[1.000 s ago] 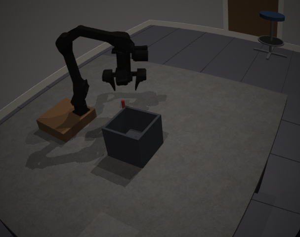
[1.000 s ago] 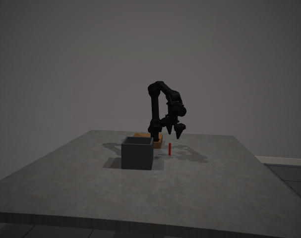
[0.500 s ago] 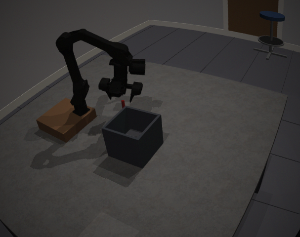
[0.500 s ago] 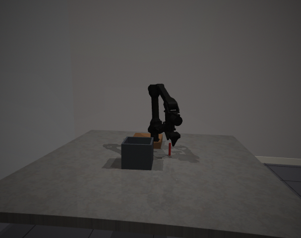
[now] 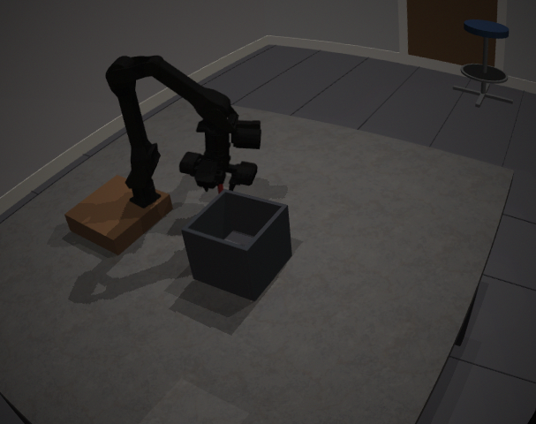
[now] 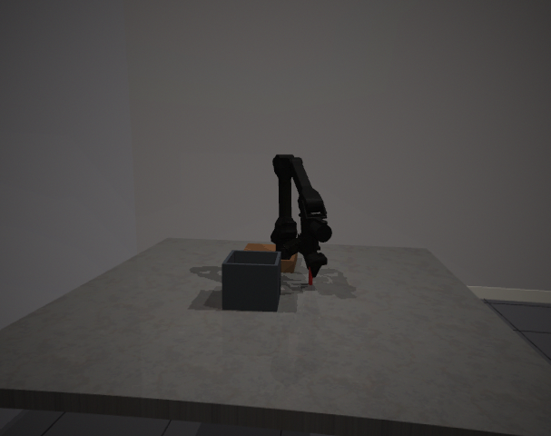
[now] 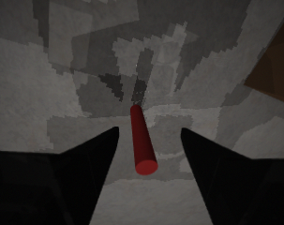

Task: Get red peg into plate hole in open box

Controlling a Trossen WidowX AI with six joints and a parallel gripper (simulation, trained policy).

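Right now my gripper tip is 10 mm short of the red peg. Also, from my gripper tip: plate: 210 mm ahead, 150 mm to the right, 10 mm above.
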